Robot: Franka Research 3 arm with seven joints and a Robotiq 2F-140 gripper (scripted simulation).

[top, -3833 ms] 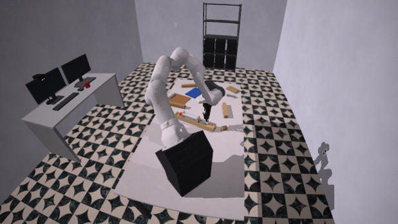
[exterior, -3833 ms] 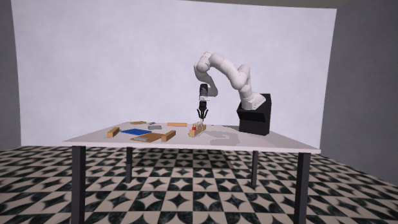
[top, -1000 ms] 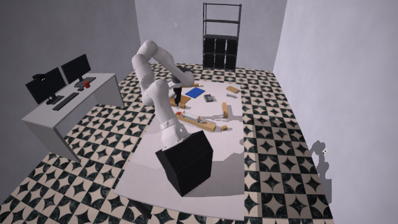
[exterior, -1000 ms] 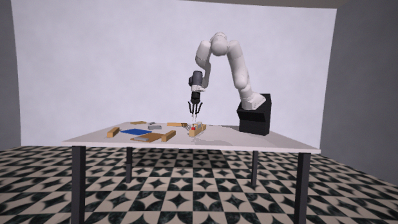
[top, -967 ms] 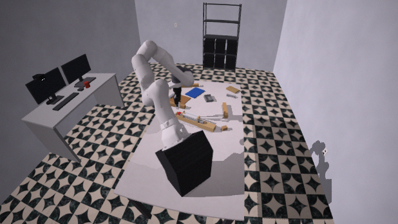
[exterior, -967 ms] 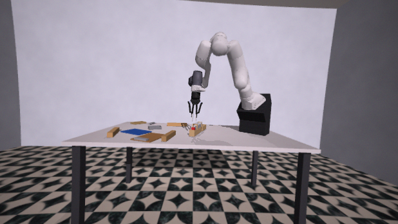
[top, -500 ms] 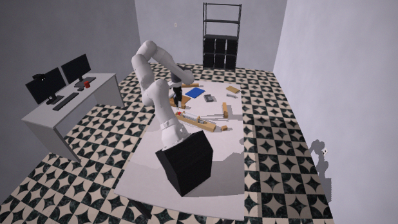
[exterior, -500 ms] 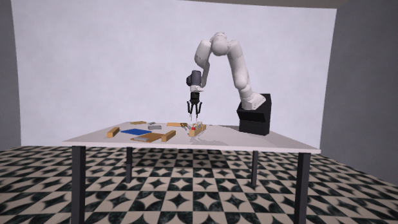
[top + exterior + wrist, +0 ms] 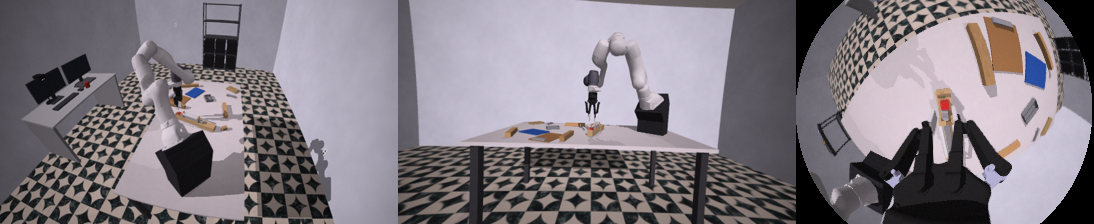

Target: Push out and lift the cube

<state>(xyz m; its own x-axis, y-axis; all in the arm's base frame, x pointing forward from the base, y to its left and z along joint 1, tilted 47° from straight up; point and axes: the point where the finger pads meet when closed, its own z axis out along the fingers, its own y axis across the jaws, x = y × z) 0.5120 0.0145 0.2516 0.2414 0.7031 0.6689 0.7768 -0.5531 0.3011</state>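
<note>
Now: the red cube 10 cm below my hand. From my hand the other things lie so: grey rod: 7 cm behind, 20 cm to the right, 10 cm below; then small wooden block: 10 cm behind, 44 cm to the right, 14 cm below; then wooden channel: 4 cm behind, 12 cm to the right, 10 cm below.
</note>
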